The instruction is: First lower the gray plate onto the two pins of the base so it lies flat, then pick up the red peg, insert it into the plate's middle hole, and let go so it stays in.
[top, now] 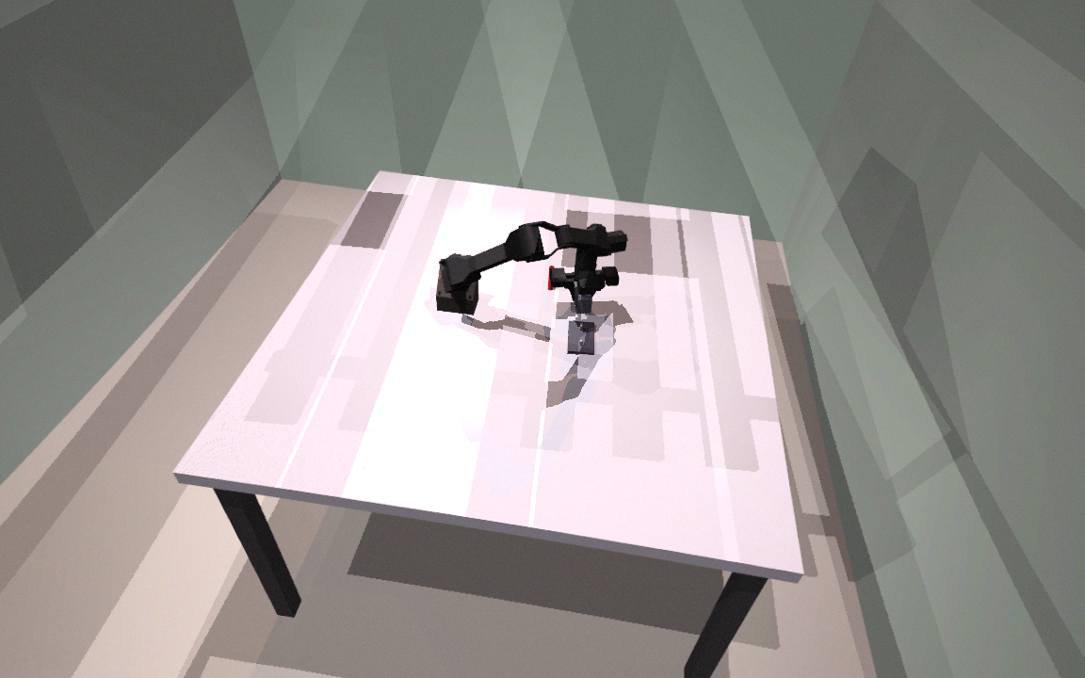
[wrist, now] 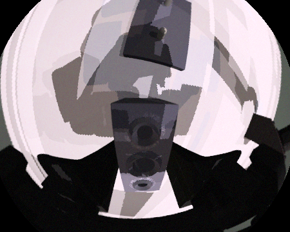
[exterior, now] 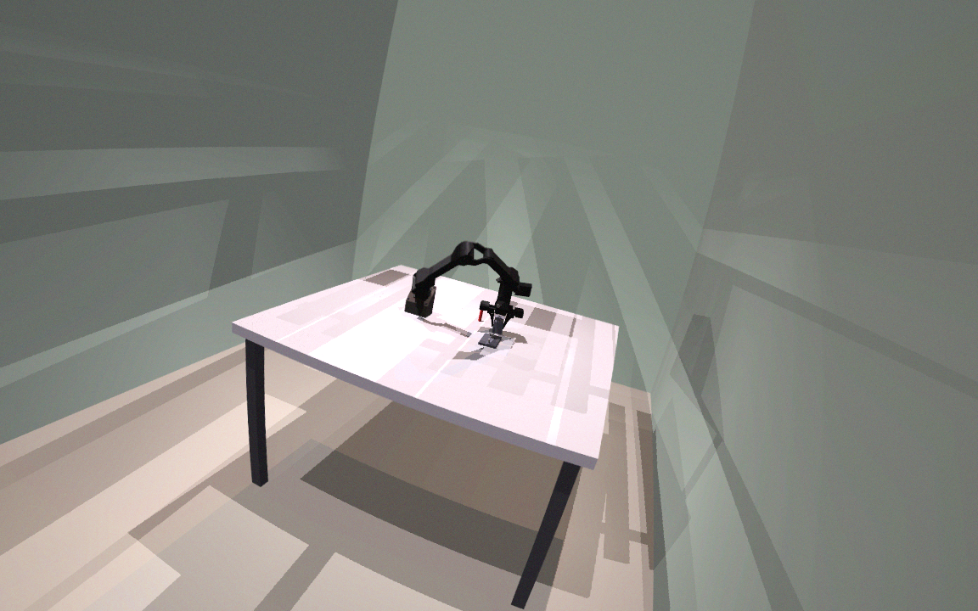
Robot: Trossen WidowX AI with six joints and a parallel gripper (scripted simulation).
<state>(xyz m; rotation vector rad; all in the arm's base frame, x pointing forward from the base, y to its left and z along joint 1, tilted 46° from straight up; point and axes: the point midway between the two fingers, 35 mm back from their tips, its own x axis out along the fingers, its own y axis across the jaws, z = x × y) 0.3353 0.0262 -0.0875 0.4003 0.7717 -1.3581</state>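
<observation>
My gripper tip is 15 cm to the left of the base and 2 cm short of it. The rest, counted from my gripper tip: red peg: 10 cm behind, 4 cm to the left, 3 cm above; gray plate: 3 cm above.
</observation>
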